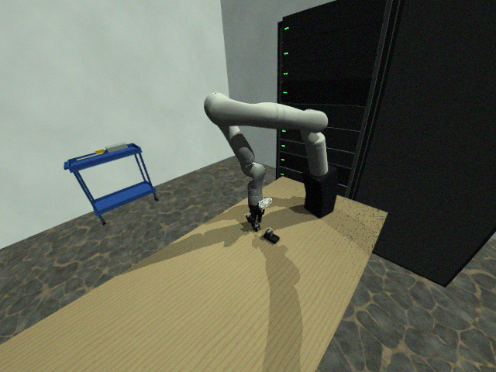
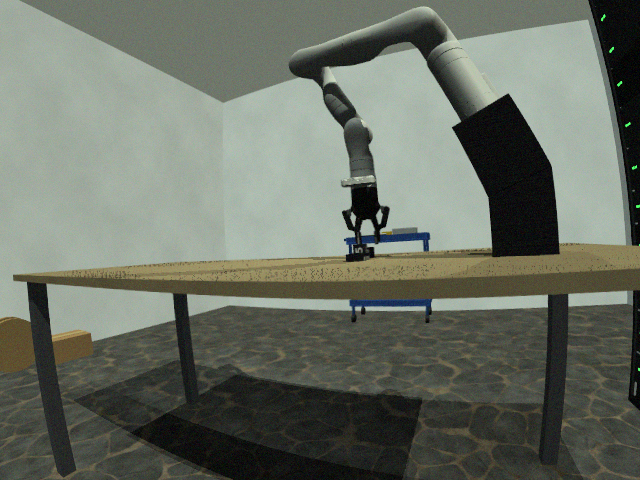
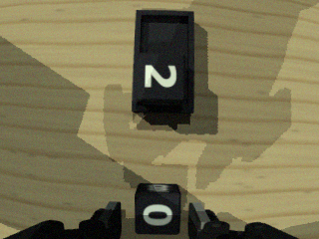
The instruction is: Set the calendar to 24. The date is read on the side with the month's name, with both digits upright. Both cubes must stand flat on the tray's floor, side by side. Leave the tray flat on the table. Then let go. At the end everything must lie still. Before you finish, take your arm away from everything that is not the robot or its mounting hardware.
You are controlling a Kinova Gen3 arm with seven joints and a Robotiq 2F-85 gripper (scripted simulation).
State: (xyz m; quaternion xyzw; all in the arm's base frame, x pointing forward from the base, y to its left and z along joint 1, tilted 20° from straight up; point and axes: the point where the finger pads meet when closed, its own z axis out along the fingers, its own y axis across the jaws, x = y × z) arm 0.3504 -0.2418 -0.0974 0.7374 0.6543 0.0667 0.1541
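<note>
The black cube lies 4 cm below my hand. Also, from my hand: black tray 2 cm ahead, 10 cm to the left, 4 cm below; then black date cube 2 cm ahead, 9 cm to the left, 3 cm below.
</note>
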